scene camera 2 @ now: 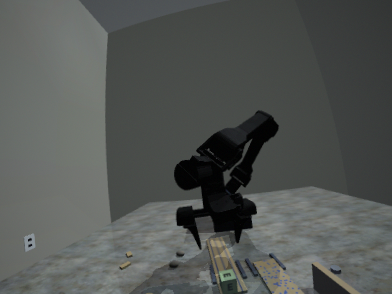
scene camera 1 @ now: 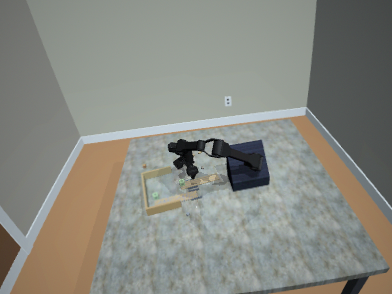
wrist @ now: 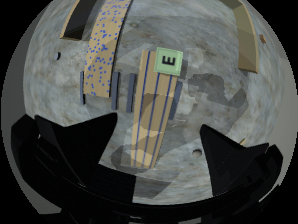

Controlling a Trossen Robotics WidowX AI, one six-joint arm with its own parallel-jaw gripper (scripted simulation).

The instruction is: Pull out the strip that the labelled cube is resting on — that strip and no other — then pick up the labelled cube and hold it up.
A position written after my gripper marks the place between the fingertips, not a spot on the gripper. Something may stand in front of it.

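Scene camera 2 gives you my gripper [scene camera 2: 219, 245], which is open and holding nothing, and it's got a striped strip [scene camera 2: 219, 253] in it too. In the wrist view you'd find the strip [wrist: 155, 91] again, along with my gripper [wrist: 161, 123].
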